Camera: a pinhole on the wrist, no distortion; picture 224 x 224 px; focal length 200.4 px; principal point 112.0 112.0 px. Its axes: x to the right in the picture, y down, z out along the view. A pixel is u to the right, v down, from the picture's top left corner.
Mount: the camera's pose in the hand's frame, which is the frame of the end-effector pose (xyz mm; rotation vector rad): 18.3 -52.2 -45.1 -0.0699 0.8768 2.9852
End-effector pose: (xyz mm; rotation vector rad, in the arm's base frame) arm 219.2 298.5 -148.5 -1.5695 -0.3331 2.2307
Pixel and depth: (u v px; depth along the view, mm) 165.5 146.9 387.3
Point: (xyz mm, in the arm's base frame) -61.3 171.3 2.5
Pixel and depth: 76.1 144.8 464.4
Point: -195.3 226.9 -138.2
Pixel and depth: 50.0 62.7 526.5
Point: -206.0 79.7 -313.4
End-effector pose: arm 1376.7 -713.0 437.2 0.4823 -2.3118 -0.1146
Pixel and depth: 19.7 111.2 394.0
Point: 1001.5 -653.6 388.6
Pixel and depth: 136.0 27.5 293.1
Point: 1232.6 -518.0 375.8
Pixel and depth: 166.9 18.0 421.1
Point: 1199.5 -368.6 306.0
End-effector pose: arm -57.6 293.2 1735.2 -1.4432 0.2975 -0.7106
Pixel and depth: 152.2 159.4 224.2
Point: 21.1 449.6 1725.6
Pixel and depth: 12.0 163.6 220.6
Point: 141.5 361.8 1768.9
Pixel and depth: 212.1 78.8 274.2
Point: -27.5 487.8 1595.9
